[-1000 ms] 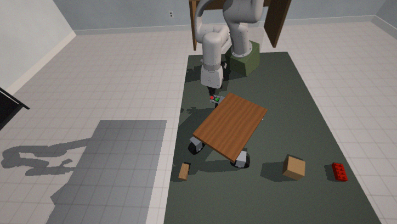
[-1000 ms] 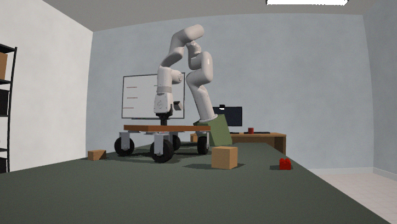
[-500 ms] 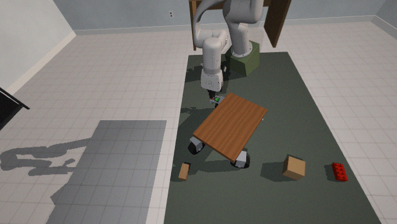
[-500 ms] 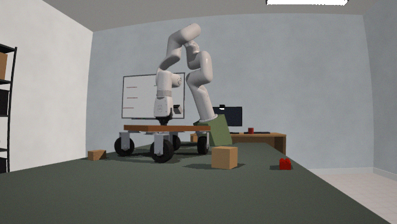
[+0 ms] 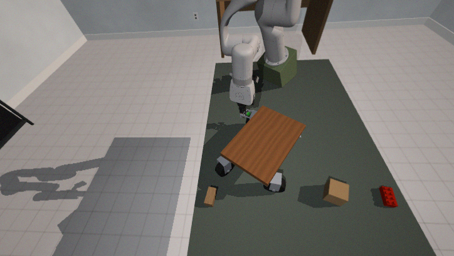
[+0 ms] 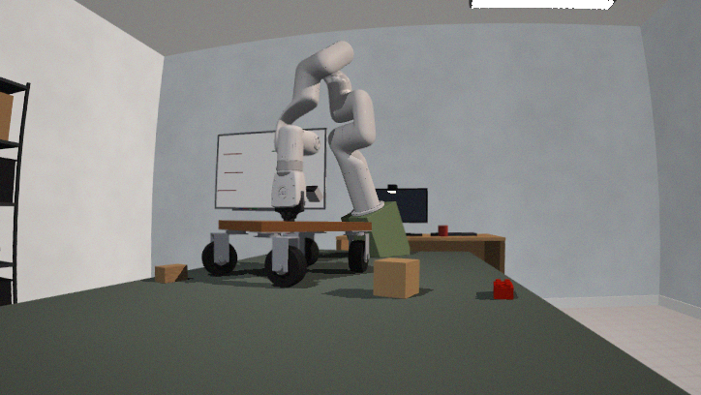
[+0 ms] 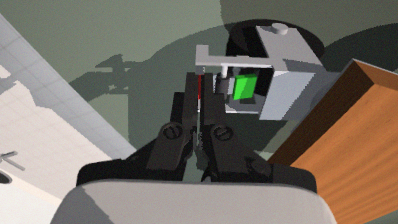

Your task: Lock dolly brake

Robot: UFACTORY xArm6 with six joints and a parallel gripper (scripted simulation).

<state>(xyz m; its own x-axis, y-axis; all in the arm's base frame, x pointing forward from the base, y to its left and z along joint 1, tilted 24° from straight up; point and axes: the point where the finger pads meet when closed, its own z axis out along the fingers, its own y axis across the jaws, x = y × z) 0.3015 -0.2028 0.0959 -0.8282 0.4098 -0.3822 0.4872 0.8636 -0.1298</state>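
My hand is 10 mm short of the brake pedal, 10 mm to the right of it and 30 mm above it. Round my hand: red toy brick: 420 mm ahead, 460 mm to the left, 100 mm below; then cardboard box: 390 mm ahead, 280 mm to the left, 80 mm below; then small wooden block: 350 mm ahead, 170 mm to the right, 100 mm below.
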